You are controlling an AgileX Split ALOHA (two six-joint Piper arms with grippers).
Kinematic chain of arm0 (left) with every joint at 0, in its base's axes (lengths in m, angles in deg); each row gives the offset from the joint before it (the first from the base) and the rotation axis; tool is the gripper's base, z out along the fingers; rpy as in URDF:
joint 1: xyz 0 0 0.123 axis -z
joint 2: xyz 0 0 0 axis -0.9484 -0.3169 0
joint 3: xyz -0.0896 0.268 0.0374 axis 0.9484 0.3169 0
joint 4: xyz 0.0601 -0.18 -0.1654 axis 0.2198 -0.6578 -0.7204
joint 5: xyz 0 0 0 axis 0.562 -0.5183 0.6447
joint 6: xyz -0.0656 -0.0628 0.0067 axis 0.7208 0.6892 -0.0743
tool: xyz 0 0 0 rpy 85.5 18.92 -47.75
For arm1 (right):
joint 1: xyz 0 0 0.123 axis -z
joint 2: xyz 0 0 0 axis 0.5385 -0.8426 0
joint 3: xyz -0.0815 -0.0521 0.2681 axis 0.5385 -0.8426 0
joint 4: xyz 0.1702 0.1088 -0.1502 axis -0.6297 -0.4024 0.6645
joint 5: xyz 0 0 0 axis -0.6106 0.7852 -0.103
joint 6: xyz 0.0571 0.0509 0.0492 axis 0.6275 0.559 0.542
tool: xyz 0 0 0 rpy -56.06 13.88 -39.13
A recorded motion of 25 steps. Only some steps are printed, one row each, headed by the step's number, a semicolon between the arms.
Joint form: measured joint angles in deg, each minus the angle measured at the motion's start. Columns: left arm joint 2, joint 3, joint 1, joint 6, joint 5, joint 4; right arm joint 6, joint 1, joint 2, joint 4, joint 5, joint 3.
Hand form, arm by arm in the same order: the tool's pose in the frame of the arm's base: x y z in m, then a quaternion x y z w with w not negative. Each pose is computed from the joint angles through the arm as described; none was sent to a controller.
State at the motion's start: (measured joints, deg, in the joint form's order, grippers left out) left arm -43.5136 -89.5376 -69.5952 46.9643 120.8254 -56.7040; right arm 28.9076 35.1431 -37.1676 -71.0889 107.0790 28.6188
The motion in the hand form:
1: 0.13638 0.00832 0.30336 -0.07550 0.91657 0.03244 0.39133; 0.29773 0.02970 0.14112 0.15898 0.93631 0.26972 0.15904
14: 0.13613 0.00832 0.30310 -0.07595 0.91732 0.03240 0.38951; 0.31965 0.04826 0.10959 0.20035 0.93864 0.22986 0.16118
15: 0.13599 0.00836 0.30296 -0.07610 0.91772 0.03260 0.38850; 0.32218 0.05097 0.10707 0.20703 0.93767 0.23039 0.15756
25: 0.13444 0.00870 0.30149 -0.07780 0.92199 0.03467 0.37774; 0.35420 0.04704 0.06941 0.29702 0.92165 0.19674 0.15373
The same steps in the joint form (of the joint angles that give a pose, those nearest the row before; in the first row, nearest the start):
1: 0.00 0.00 0.00 0.00 0.07 0.00; -0.01 0.00 -0.51 -0.98 -0.56 0.00
14: 0.00 0.00 0.00 0.00 0.29 -0.05; 2.76 -5.54 -8.34 -4.89 -10.24 3.20
15: 0.00 0.00 0.00 -0.01 0.42 -0.05; 3.96 -6.05 -9.16 -4.90 -10.48 3.83
25: 0.00 0.00 0.00 -0.01 1.78 -0.07; 12.80 -6.56 -19.22 -5.14 -17.00 10.66

